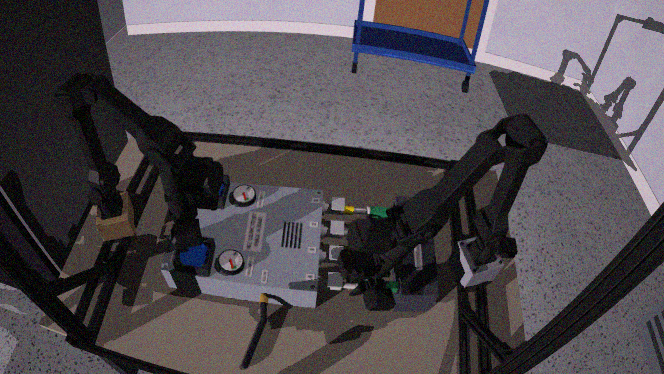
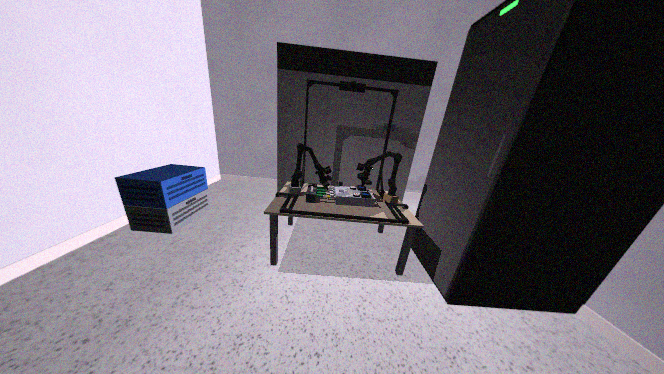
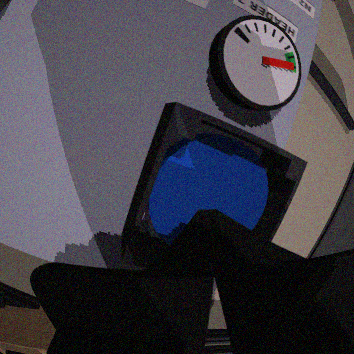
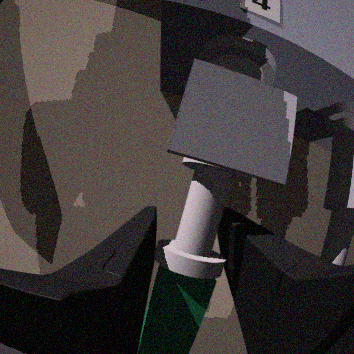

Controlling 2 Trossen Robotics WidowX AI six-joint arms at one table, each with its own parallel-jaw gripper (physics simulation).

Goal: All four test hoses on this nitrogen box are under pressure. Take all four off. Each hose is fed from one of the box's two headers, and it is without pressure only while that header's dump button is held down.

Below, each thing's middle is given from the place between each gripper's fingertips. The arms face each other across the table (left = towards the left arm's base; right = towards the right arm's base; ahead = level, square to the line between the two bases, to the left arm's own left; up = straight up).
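The grey coupling [image 4: 228, 119] is where I start, and my right hand is 2 cm below it and 3 cm to the right of it. By its middle, the grey coupling is nearer to my right hand than to my left gripper.
My left gripper, for its part, is 60 mm above the grey coupling and 10 mm past it, and it is also 310 mm to the left of the coupling.
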